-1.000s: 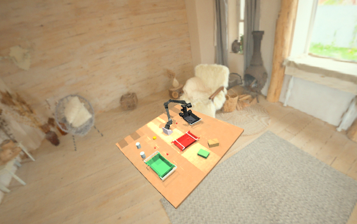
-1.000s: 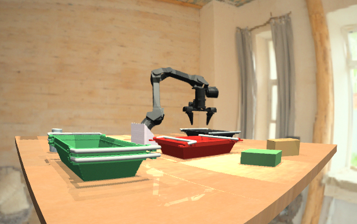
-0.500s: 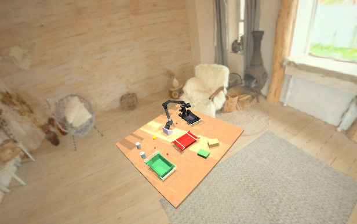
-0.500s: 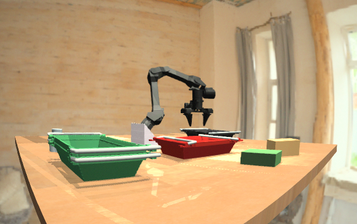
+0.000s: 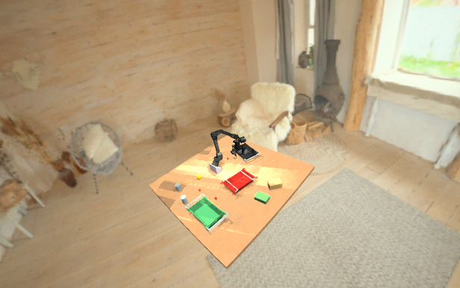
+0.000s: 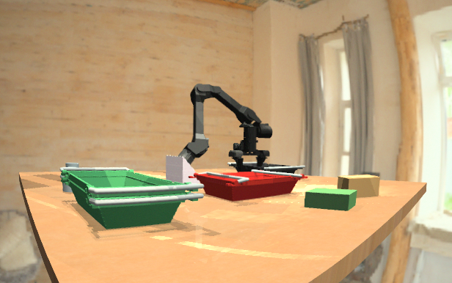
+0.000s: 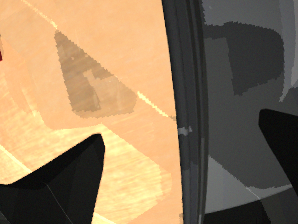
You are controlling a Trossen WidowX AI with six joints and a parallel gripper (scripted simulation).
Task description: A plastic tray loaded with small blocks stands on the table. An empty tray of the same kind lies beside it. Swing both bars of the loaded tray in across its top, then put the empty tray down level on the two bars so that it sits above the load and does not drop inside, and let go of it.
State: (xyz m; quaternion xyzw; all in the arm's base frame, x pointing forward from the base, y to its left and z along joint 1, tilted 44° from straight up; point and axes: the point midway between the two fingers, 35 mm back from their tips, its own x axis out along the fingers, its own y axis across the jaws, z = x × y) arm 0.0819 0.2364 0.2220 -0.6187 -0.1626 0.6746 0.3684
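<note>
My gripper tip is 20 mm short of the black tray, 80 mm to the right of it and 20 mm below it. Round my gripper tip: tan block 590 mm ahead, 180 mm to the right; green block 580 mm ahead, 370 mm to the right, 10 mm below.
</note>
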